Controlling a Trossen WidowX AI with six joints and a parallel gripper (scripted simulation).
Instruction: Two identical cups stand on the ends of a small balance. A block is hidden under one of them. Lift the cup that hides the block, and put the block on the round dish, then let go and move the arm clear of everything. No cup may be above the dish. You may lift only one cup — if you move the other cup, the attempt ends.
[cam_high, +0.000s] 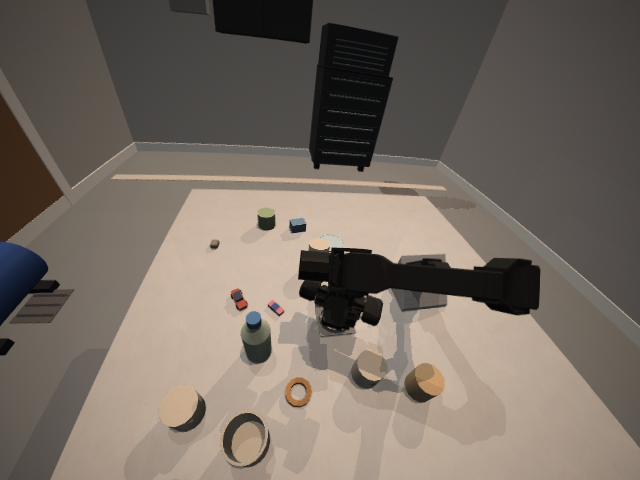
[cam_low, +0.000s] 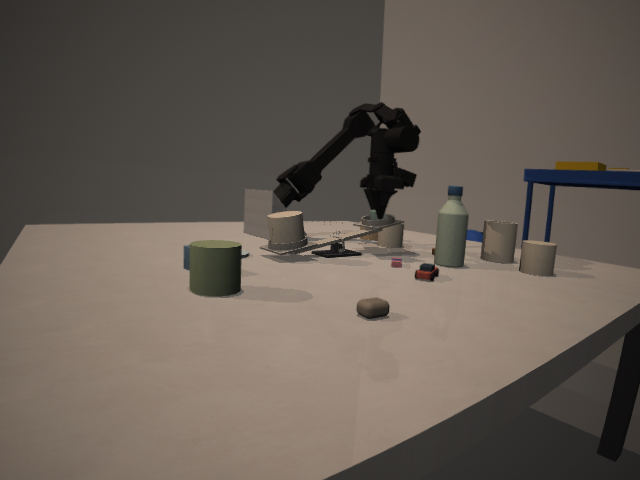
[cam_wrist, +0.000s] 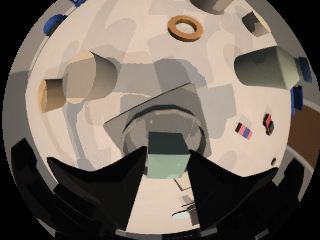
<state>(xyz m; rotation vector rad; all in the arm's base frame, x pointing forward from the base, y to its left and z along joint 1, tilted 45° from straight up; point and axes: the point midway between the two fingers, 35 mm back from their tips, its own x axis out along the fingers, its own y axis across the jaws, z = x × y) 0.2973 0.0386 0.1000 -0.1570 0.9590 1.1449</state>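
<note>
The pale round dish lies 360 mm to the right of my gripper tip, 100 mm behind it and 80 mm below it. The rest, counted from my gripper tip: bottle 190 mm ahead, 30 mm above, 20 mm to the left; then beige cup 140 mm to the left, 60 mm behind, 50 mm below; then balance 120 mm to the right, 40 mm below, 10 mm behind.
</note>
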